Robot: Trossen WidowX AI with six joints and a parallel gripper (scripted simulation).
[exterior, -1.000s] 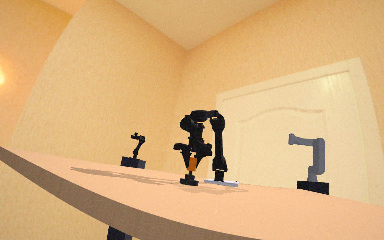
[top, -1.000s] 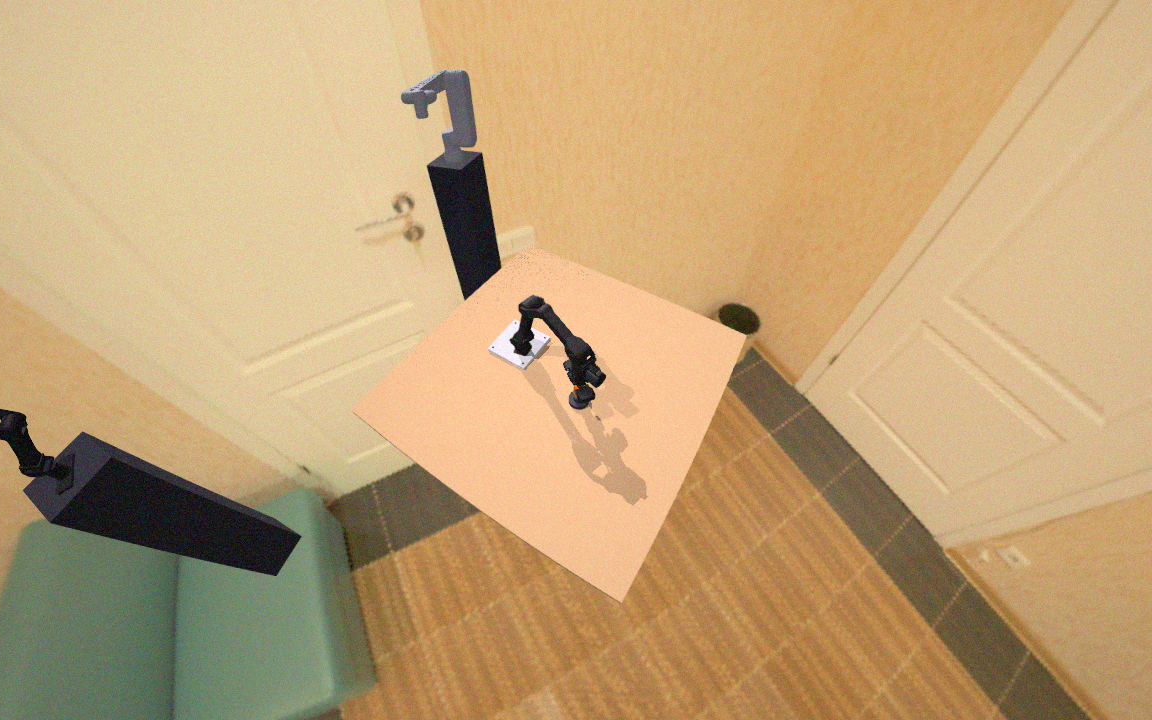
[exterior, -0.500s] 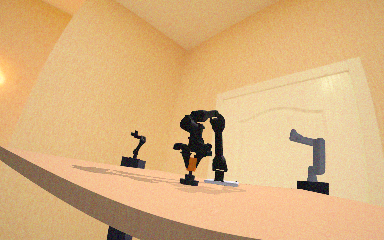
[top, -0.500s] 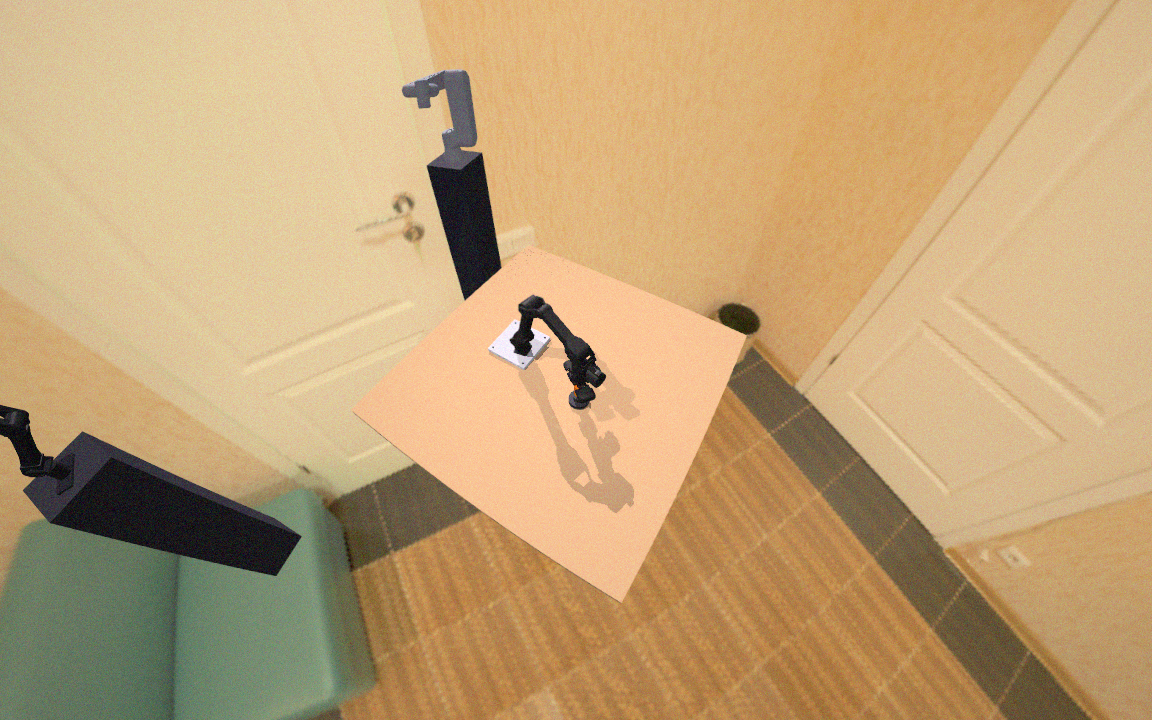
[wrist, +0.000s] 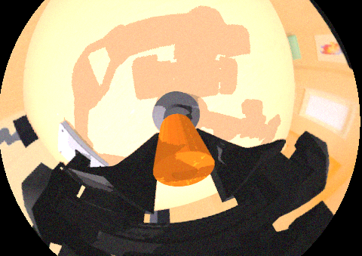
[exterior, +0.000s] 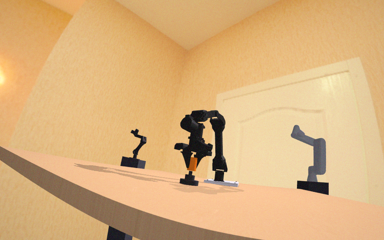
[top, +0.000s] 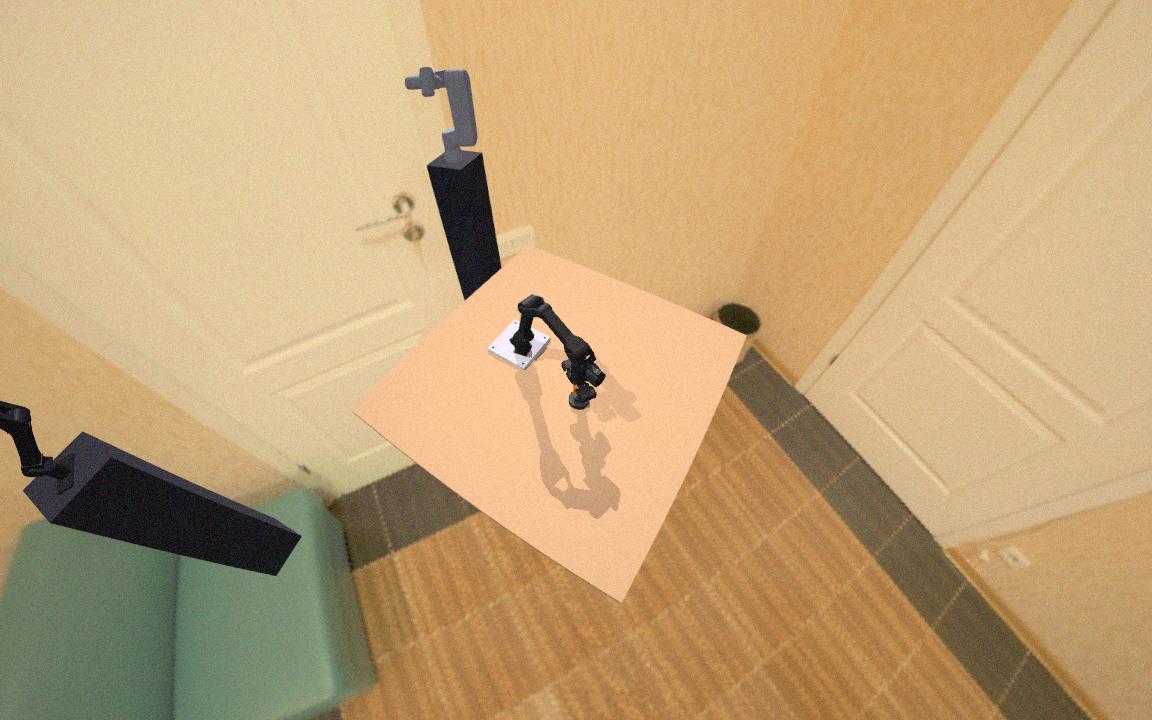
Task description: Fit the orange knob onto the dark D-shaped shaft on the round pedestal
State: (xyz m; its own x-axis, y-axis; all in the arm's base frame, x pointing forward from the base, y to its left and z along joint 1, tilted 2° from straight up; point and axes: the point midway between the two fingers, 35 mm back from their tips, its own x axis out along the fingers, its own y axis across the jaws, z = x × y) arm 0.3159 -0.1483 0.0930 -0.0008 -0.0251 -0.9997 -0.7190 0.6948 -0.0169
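Now: the orange knob 2 cm above my gripper tip. From my gripper tip the other things lie so: round pedestal (4 cm below).
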